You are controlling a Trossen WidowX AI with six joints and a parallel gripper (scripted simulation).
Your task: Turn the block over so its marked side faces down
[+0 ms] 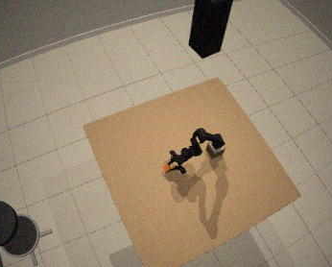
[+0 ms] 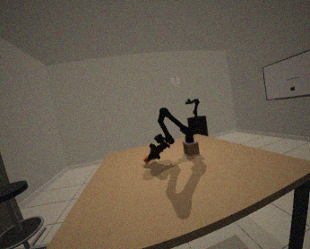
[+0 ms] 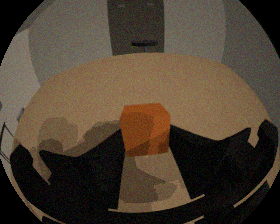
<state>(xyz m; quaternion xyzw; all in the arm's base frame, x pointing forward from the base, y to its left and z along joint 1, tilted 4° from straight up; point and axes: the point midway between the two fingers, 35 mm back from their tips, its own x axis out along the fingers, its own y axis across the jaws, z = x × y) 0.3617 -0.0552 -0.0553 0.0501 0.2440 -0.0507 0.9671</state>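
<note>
Now: the orange block 10 mm below my gripper tip.
</note>
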